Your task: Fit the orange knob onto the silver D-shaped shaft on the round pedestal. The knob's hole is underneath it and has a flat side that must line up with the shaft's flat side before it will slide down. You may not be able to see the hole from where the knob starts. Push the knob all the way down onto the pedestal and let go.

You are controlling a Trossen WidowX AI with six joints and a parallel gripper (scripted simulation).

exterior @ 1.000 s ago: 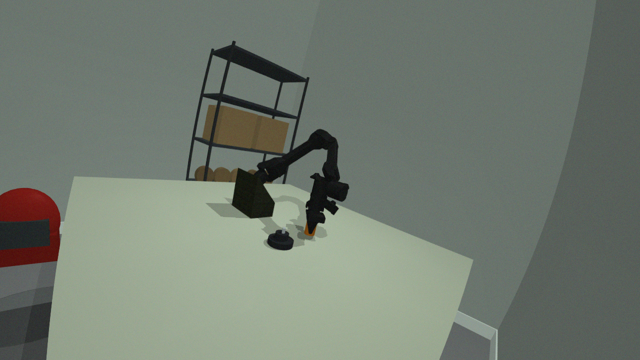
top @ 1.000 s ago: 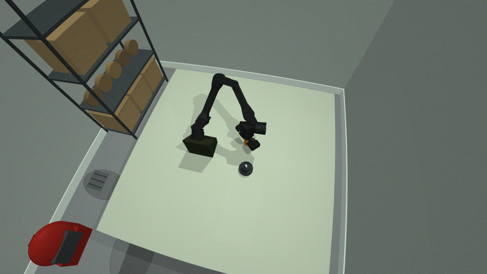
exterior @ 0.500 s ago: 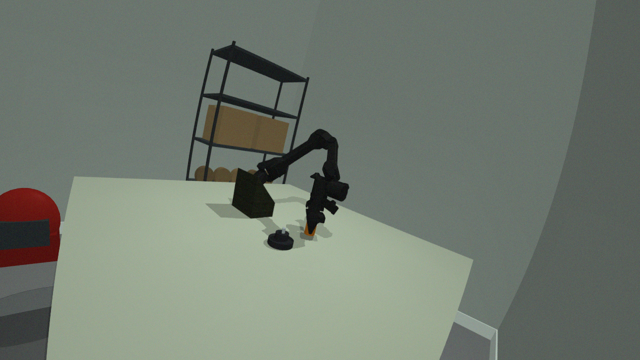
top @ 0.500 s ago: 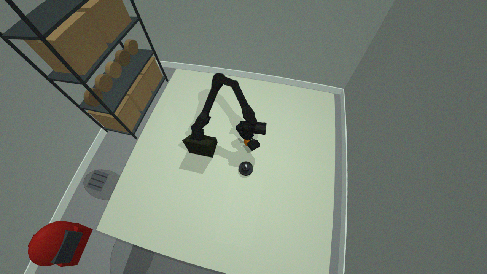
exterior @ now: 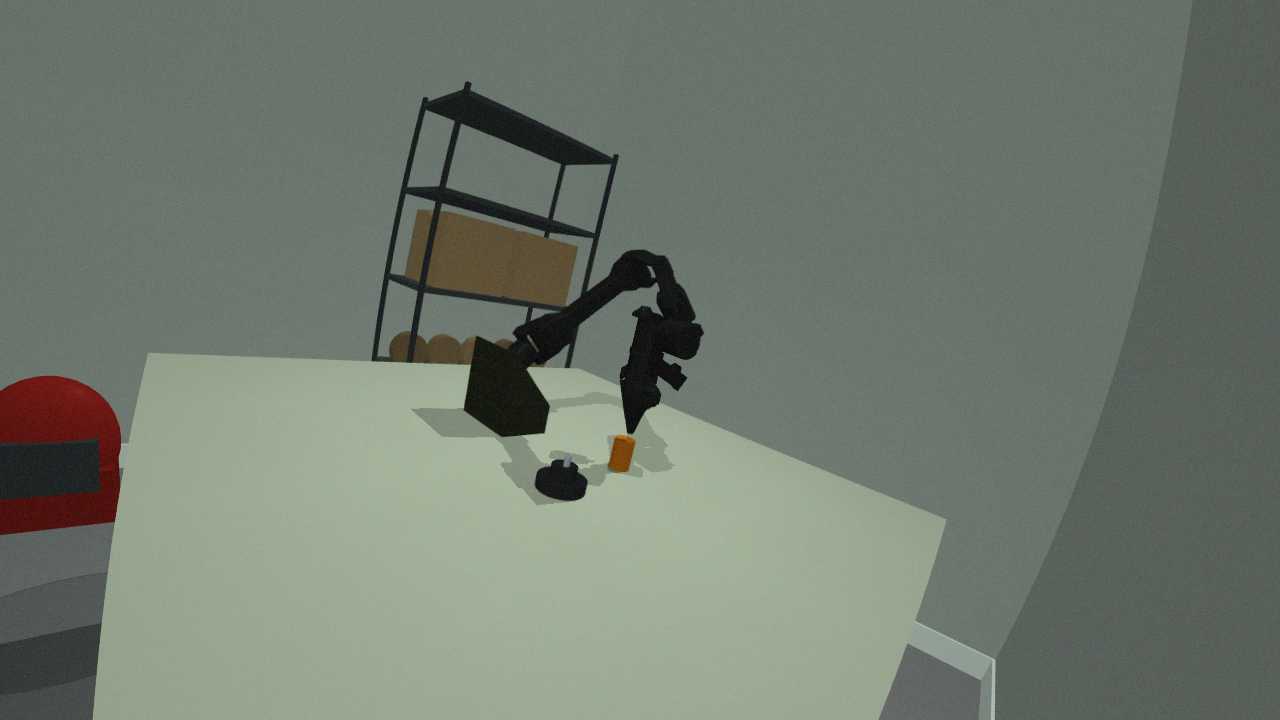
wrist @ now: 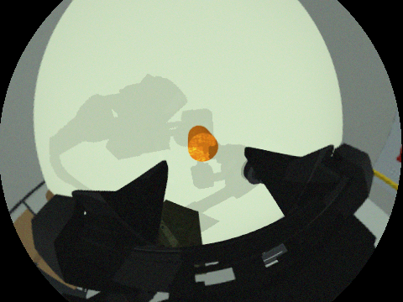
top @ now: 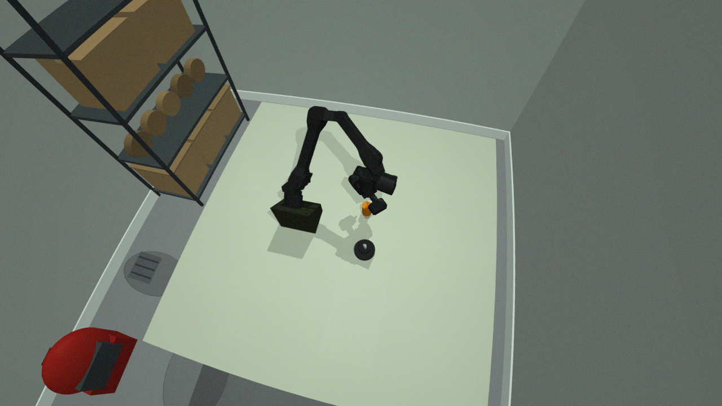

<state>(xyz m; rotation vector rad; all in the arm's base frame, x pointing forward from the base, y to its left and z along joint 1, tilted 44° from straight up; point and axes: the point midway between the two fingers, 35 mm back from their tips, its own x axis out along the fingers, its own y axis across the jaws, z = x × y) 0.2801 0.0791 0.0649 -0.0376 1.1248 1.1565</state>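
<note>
The orange knob is 40 mm below my gripper tip. Round my gripper tip: round black pedestal (170 mm to the right, 60 mm below, 40 mm ahead).
</note>
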